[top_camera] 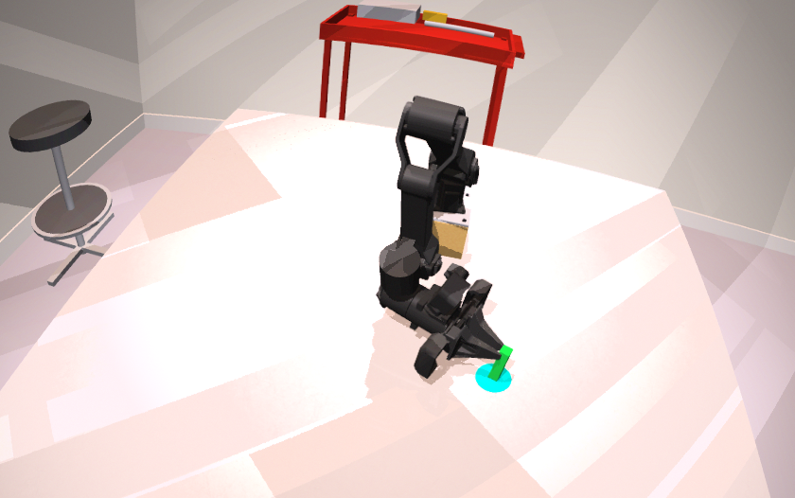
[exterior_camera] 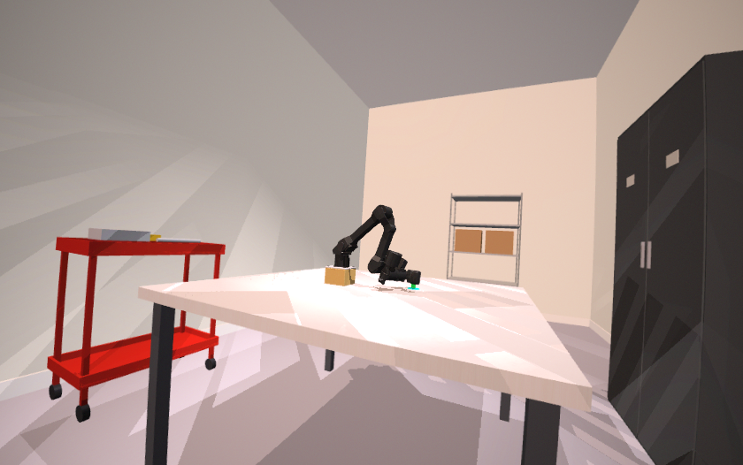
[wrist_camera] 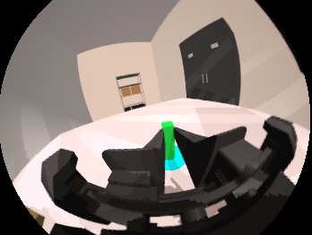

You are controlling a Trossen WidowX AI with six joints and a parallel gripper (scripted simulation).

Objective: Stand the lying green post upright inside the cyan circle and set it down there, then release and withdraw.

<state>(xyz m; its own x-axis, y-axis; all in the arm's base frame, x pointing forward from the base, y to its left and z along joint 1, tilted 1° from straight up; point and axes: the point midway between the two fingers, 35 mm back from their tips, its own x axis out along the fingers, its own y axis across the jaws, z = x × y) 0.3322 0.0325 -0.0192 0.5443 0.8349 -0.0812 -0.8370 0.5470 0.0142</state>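
Now: the green post 2 cm below my gripper tip. Also, from my gripper tip: cyan circle 6 cm below.
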